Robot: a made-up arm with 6 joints. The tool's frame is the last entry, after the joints. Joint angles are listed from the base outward.
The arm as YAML. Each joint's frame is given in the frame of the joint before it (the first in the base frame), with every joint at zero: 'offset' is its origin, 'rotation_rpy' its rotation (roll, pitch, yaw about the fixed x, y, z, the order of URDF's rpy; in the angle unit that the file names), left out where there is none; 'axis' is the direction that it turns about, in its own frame. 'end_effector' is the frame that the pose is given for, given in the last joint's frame.
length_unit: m
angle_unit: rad
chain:
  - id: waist
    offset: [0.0, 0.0, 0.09]
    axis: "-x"
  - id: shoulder
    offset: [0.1, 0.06, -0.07]
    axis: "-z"
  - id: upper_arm
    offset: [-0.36, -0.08, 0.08]
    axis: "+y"
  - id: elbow
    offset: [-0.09, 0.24, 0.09]
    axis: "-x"
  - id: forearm
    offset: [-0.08, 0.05, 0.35]
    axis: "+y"
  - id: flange
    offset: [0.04, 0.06, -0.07]
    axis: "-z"
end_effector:
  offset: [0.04, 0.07, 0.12]
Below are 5 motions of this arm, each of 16 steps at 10 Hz.
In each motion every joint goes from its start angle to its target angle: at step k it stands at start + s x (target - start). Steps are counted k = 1, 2, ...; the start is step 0. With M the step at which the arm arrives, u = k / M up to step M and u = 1 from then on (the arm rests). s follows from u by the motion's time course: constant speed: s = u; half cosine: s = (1 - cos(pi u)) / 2; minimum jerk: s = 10 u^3 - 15 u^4 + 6 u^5.
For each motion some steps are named. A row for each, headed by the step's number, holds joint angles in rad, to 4 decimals.
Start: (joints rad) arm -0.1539 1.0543 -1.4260 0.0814 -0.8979 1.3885
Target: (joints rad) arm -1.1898 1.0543 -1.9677 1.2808 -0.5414 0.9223
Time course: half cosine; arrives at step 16
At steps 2, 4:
2: -0.1933 1.0543 -1.4466 0.1270 -0.8843 1.3708
4: -0.3056 1.0543 -1.5053 0.2570 -0.8457 1.3202

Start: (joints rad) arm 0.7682 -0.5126 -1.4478 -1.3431 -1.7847 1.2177
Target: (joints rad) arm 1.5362 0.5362 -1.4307 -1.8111 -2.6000 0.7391
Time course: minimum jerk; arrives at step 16
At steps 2, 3, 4, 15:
2: 0.7805 -0.4958 -1.4475 -1.3506 -1.7978 1.2100
3: 0.8057 -0.4615 -1.4470 -1.3659 -1.8245 1.1944
4: 0.8477 -0.4040 -1.4460 -1.3915 -1.8691 1.1682
15: 1.5345 0.5339 -1.4307 -1.8101 -2.5982 0.7402

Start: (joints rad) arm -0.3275 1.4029 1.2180 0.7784 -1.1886 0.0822
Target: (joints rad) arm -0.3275 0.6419 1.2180 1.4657 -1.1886 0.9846
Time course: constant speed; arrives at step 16
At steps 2, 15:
2: -0.3275 1.3078 1.2180 0.8643 -1.1886 0.1950
15: -0.3275 0.6895 1.2180 1.4227 -1.1886 0.9282

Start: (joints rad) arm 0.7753 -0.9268 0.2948 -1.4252 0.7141 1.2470
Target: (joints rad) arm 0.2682 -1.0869 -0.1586 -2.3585 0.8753 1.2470
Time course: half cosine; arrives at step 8
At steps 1, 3, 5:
1: 0.7560 -0.9329 0.2775 -1.4607 0.7202 1.2470
3: 0.6188 -0.9762 0.1549 -1.7133 0.7639 1.2470
5: 0.4247 -1.0375 -0.0187 -2.0704 0.8255 1.2470

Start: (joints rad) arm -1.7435 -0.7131 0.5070 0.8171 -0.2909 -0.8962
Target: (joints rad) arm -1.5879 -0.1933 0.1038 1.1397 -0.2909 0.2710
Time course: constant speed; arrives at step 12
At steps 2, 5, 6, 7, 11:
2: -1.7176 -0.6265 0.4398 0.8709 -0.2909 -0.7017
5: -1.6787 -0.4965 0.3390 0.9515 -0.2909 -0.4099
6: -1.6657 -0.4532 0.3054 0.9784 -0.2909 -0.3126
7: -1.6527 -0.4099 0.2718 1.0053 -0.2909 -0.2153
11: -1.6009 -0.2366 0.1374 1.1128 -0.2909 0.1737

